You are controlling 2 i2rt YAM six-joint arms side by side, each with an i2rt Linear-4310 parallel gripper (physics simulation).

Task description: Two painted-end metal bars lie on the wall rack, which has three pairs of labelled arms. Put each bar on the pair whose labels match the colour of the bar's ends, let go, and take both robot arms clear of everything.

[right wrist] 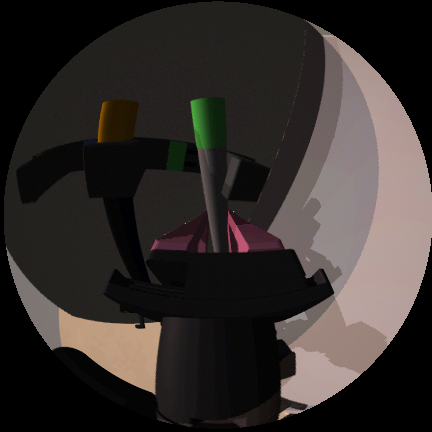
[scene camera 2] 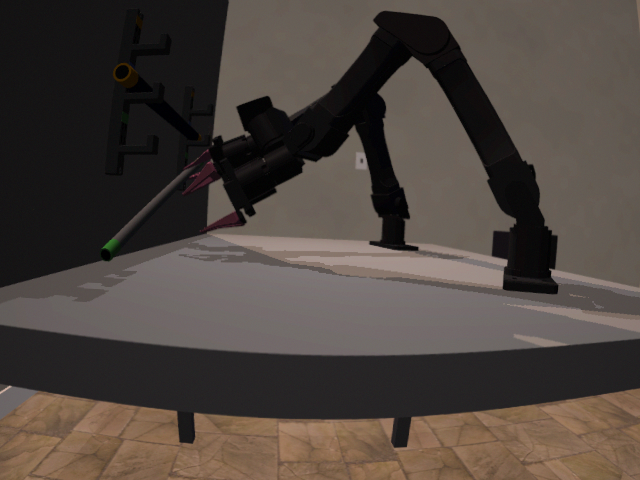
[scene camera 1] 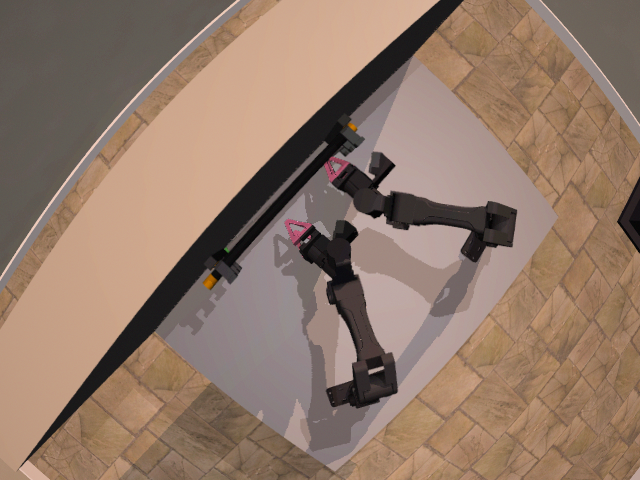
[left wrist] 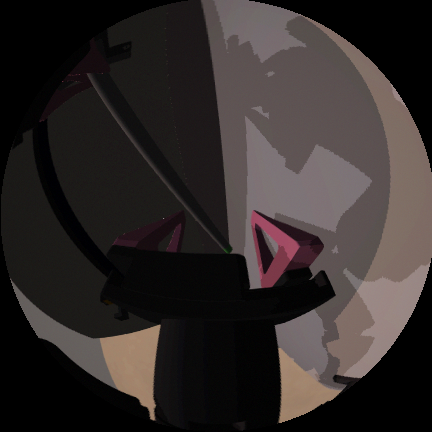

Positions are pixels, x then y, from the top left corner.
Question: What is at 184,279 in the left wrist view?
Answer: My left gripper.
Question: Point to a green-ended grey bar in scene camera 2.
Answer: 107,253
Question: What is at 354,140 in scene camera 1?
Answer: A rack post.
